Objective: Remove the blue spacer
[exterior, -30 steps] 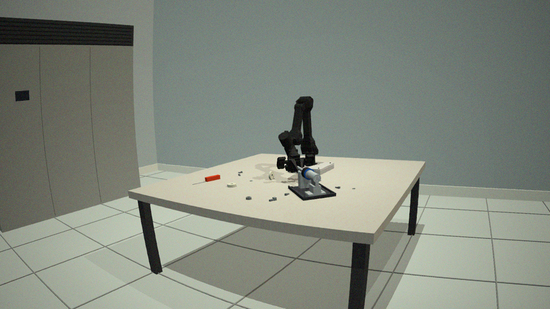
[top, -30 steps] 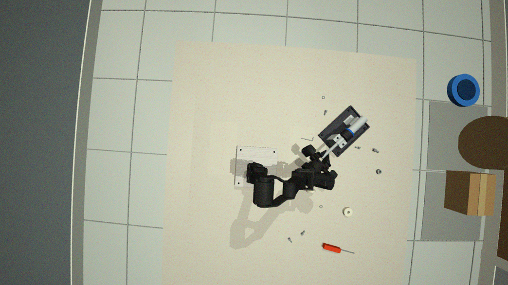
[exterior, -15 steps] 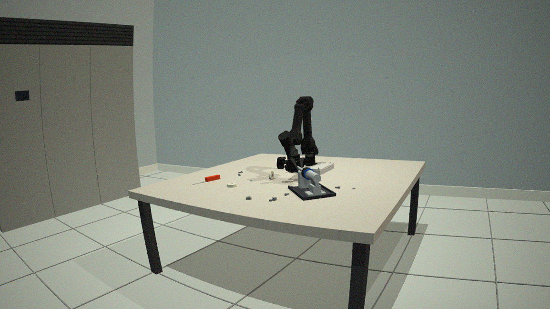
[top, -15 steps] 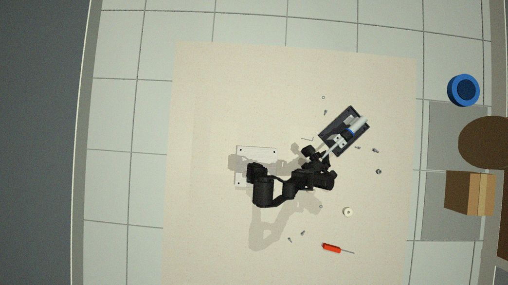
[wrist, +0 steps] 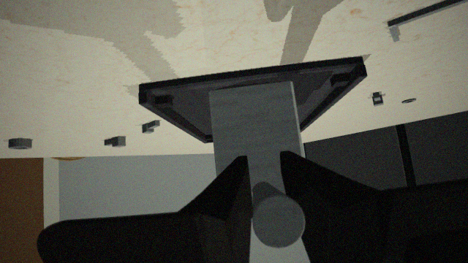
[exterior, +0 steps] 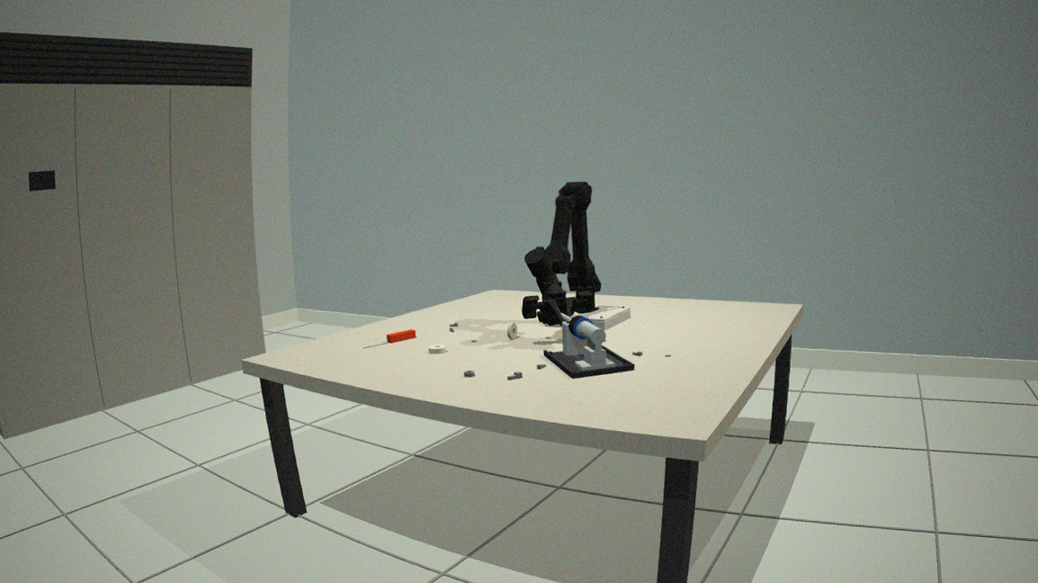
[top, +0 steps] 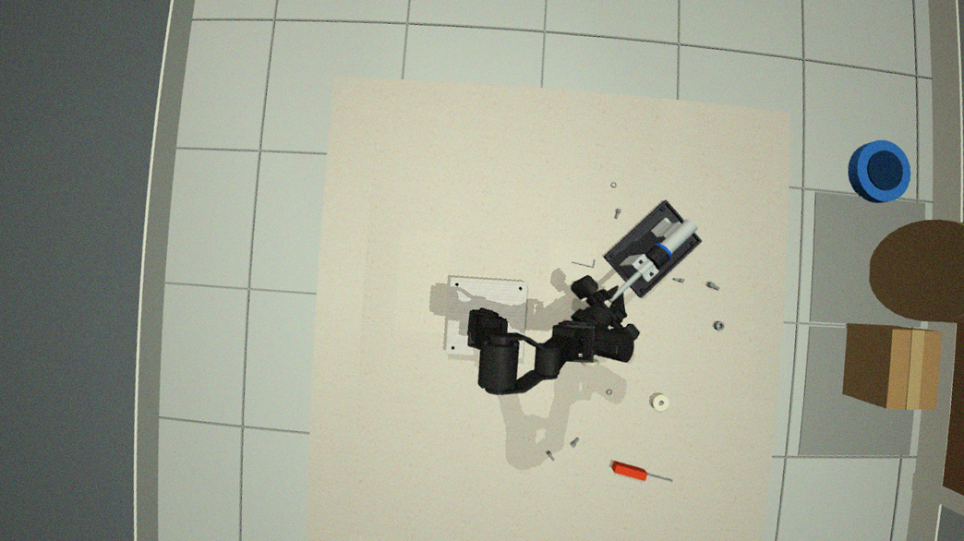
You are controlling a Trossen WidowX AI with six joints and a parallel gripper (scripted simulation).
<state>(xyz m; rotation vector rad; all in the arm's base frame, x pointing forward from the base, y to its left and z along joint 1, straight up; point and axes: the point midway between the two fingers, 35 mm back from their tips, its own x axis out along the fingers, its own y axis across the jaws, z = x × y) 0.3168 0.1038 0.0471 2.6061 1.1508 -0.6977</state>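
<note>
Right now the grey shaft is 40 mm ahead of my gripper tip, 50 mm to the left of it and 20 mm above it. Round my gripper tip: white ring: 170 mm ahead, 300 mm to the right, 60 mm below; then blue spacer: 90 mm ahead, 100 mm to the left, 20 mm above.
</note>
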